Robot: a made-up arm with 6 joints.
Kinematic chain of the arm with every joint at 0, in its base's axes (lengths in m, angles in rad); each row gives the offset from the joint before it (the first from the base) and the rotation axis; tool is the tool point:
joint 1: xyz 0 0 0.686 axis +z
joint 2: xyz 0.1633 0 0 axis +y
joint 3: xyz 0 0 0.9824 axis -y
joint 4: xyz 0 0 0.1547 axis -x
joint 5: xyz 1.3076 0 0 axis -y
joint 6: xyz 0.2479 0 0 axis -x
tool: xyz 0 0 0
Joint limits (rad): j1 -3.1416..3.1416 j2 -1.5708..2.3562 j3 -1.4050..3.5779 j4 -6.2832..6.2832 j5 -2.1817..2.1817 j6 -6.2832..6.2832
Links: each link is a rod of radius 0.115 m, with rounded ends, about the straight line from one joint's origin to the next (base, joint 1, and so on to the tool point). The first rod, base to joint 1, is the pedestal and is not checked.
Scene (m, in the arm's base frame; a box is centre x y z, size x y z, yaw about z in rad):
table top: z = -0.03
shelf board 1: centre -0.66 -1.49 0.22 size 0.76 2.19 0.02 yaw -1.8
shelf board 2: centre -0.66 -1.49 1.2 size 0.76 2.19 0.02 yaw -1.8
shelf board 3: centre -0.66 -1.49 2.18 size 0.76 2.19 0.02 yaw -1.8
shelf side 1: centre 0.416 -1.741 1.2 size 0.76 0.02 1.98 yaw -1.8
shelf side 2: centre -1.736 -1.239 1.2 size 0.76 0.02 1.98 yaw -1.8
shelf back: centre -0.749 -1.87 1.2 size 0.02 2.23 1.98 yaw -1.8
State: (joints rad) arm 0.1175 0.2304 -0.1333 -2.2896 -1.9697 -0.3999
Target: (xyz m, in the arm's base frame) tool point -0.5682 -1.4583 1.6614
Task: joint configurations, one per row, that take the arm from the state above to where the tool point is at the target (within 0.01 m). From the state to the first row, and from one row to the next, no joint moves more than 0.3 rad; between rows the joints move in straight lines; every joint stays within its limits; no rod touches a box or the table.
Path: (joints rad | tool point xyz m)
1: -0.1718 0.1349 -0.2032 -2.3160 -1.9962 -0.3999 | 1.5404 -0.0988 1.5501
2: -0.4610 0.0394 -0.2730 -2.3425 -2.0227 -0.3999 | 1.3596 -0.4968 1.5942
3: -0.7503 -0.0561 -0.3429 -2.3689 -2.0492 -0.3999 | 1.0859 -0.8022 1.6288
4: -1.0395 -0.1516 -0.4127 -2.3954 -2.0757 -0.3999 | 0.7570 -0.9974 1.6539
5: -1.3288 -0.2471 -0.4826 -2.4218 -2.1022 -0.3999 | 0.4114 -1.0788 1.6695
6: -1.6181 -0.3426 -0.5524 -2.4483 -2.1287 -0.3999 | 0.0846 -1.0549 1.6758
7: -1.9073 -0.4381 -0.6223 -2.4747 -2.1552 -0.3999 | -0.1948 -0.9443 1.6730
8: -2.1966 -0.5336 -0.6921 -2.5012 -2.1817 -0.3999 | -0.4081 -0.7718 1.6614
9: -2.1382 -0.3006 -0.4958 -2.5133 -2.1440 -0.3999 | -0.4804 -0.9816 1.7139
10: -2.0798 -0.0676 -0.2995 -2.5255 -2.1064 -0.3999 | -0.5366 -1.2144 1.7146
11: -2.0214 0.1654 -0.1032 -2.5377 -2.0687 -0.3999 | -0.5682 -1.4584 1.6614

